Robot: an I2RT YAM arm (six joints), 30 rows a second.
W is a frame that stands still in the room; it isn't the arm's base.
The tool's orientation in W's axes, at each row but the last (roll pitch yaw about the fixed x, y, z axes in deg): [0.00 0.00 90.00]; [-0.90 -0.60 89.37]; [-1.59 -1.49 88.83]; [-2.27 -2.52 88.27]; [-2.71 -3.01 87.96]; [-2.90 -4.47 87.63]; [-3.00 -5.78 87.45]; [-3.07 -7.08 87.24]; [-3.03 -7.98 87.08]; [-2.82 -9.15 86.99]
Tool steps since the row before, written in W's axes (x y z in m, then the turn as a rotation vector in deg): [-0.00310 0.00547 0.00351 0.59 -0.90 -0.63]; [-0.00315 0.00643 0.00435 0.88 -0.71 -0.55]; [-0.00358 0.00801 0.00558 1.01 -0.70 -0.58]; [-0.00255 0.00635 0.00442 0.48 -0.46 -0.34]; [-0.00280 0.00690 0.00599 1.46 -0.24 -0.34]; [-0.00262 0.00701 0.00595 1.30 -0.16 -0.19]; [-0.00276 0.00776 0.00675 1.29 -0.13 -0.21]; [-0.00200 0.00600 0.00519 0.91 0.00 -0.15]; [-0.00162 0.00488 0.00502 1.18 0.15 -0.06]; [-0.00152 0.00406 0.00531 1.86 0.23 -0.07]
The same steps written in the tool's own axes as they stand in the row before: [0.00547 0.00310 0.00351 -0.90 -0.59 -0.63]; [0.00644 0.00315 0.00433 -0.71 -0.88 -0.56]; [0.00808 0.00359 0.00547 -0.69 -1.01 -0.59]; [0.00646 0.00257 0.00425 -0.46 -0.48 -0.34]; [0.00710 0.00277 0.00576 -0.21 -1.45 -0.40]; [0.00734 0.00263 0.00553 -0.12 -1.29 -0.25]; [0.00827 0.00279 0.00610 -0.09 -1.28 -0.27]; [0.00649 0.00205 0.00454 0.02 -0.90 -0.20]; [0.00544 0.00164 0.00440 0.20 -1.16 -0.15]; [0.00477 0.00150 0.00469 0.31 -1.84 -0.21]
